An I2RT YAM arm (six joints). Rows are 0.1 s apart.
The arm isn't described. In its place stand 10 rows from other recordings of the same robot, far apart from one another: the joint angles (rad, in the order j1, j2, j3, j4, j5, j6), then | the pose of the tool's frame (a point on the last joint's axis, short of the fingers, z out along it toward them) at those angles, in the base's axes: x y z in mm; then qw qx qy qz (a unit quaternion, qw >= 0).
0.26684 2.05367 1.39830 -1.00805 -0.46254 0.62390 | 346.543 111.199 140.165 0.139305 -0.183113 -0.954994 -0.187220
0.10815 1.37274 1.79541 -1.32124 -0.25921 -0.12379 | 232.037 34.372 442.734 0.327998 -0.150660 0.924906 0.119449
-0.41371 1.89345 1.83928 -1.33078 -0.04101 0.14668 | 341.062 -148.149 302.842 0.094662 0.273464 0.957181 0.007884
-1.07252 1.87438 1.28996 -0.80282 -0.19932 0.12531 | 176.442 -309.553 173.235 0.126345 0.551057 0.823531 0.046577
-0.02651 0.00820 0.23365 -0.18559 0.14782 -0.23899 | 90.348 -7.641 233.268 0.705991 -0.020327 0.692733 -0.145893
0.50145 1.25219 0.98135 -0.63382 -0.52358 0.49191 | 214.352 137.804 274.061 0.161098 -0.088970 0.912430 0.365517
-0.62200 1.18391 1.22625 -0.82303 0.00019 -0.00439 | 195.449 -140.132 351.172 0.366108 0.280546 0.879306 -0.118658
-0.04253 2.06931 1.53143 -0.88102 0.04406 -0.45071 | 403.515 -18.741 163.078 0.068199 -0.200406 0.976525 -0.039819
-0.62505 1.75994 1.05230 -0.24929 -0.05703 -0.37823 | 291.432 -207.783 169.585 0.277873 0.108748 0.946691 -0.121397
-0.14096 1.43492 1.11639 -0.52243 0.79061 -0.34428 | 295.192 -67.445 281.510 0.233280 0.049227 0.871606 -0.428322
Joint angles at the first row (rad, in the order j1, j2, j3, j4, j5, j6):
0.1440, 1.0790, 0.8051, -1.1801, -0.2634, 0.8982
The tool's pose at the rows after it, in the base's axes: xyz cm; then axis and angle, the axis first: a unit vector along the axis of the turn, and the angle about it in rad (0 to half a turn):
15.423 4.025 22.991 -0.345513 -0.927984 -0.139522 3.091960
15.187 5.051 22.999 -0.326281 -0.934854 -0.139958 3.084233
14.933 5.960 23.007 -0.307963 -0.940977 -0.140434 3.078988
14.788 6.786 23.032 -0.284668 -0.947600 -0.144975 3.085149
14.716 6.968 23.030 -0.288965 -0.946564 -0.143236 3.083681
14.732 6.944 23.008 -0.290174 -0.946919 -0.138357 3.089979
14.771 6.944 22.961 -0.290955 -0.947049 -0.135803 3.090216
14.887 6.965 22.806 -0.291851 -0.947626 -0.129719 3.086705
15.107 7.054 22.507 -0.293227 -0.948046 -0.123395 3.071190
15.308 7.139 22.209 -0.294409 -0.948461 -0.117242 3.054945
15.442 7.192 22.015 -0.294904 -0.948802 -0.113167 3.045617
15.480 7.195 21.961 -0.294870 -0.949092 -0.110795 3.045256
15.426 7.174 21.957 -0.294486 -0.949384 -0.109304 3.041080
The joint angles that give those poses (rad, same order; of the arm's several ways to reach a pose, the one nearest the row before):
0.1970, 1.0794, 0.8051, -1.1892, -0.2638, 0.9241
0.2630, 1.0794, 0.8051, -1.1832, -0.2638, 0.9497
0.3221, 1.0794, 0.8051, -1.1763, -0.2630, 0.9706
0.3733, 1.0794, 0.8051, -1.1584, -0.2630, 0.9753
0.3862, 1.0794, 0.8051, -1.1572, -0.2588, 0.9970
0.3870, 1.0801, 0.8051, -1.1576, -0.2470, 0.9989
0.3870, 1.0832, 0.8051, -1.1576, -0.2428, 0.9996
0.3870, 1.0935, 0.8051, -1.1580, -0.2356, 0.9993
0.3870, 1.1141, 0.8051, -1.1576, -0.2356, 0.9993
0.3870, 1.1343, 0.8051, -1.1580, -0.2363, 0.9989
0.3870, 1.1473, 0.8051, -1.1576, -0.2359, 0.9981
0.3870, 1.1507, 0.8051, -1.1576, -0.2325, 0.9974
0.3870, 1.1507, 0.8051, -1.1629, -0.2329, 0.9958

